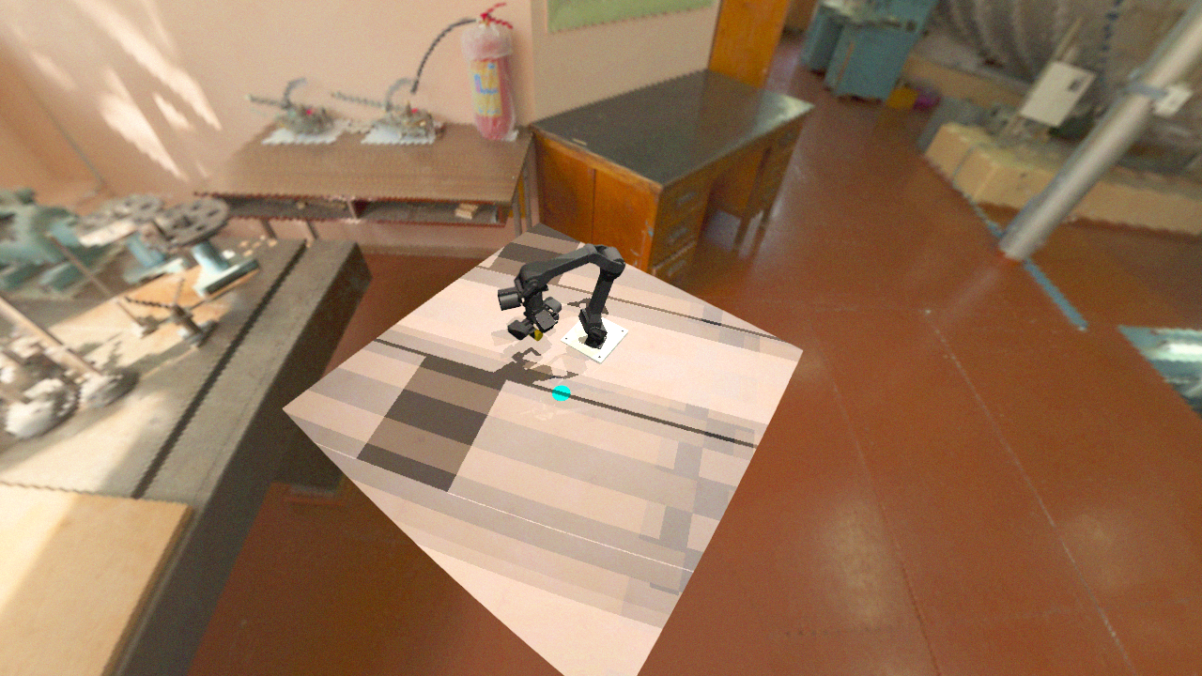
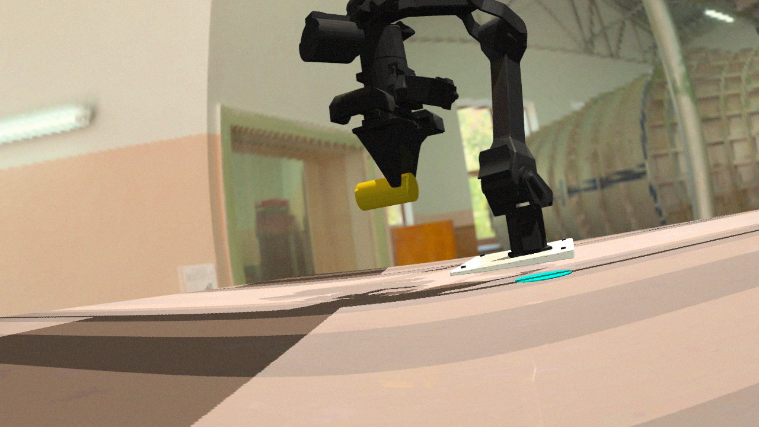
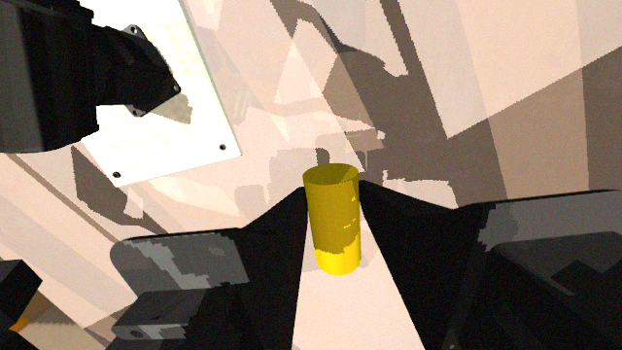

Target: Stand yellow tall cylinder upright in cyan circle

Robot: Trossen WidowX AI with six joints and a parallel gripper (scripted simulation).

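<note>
Now: the cyan circle 140 mm to the left of my gripper tip, 110 mm below it and 110 mm ahead of it. Round my gripper tip: yellow cylinder: 20 mm to the right, 10 mm behind.
</note>
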